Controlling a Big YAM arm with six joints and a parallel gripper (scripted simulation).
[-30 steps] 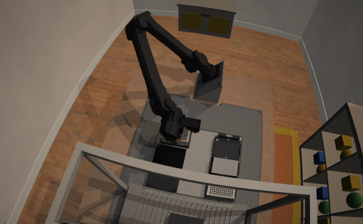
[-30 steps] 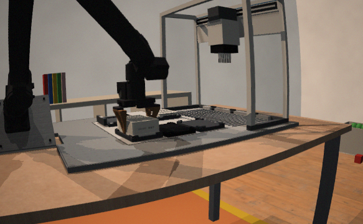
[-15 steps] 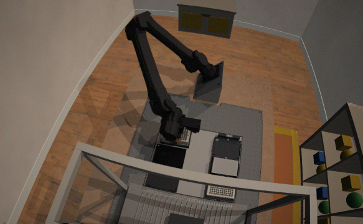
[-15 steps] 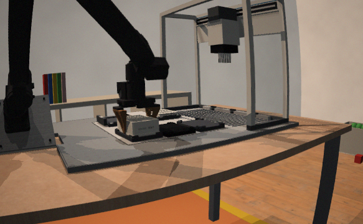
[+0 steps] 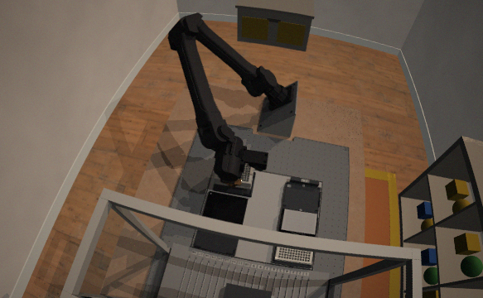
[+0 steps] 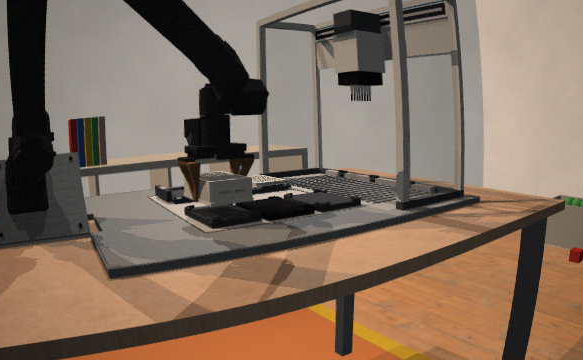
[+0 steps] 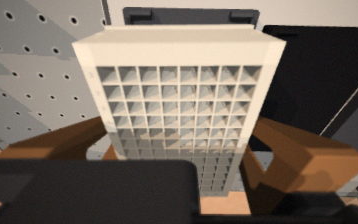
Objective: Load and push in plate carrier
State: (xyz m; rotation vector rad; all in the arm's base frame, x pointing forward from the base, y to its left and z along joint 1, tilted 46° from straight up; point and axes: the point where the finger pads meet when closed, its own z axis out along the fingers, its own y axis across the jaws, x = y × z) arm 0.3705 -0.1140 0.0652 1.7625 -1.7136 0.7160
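Now: hand 4 cm above the nest S1 and 1 cm short of it. From my hand the other things lie so: nest S3 (23 cm ahead, 4 cm below, 1 cm to the right); then dark carrier PC7 (26 cm to the left, 12 cm ahead, 3 cm below); then nest S2 (12 cm ahead, 4 cm below, 1 cm to the right).
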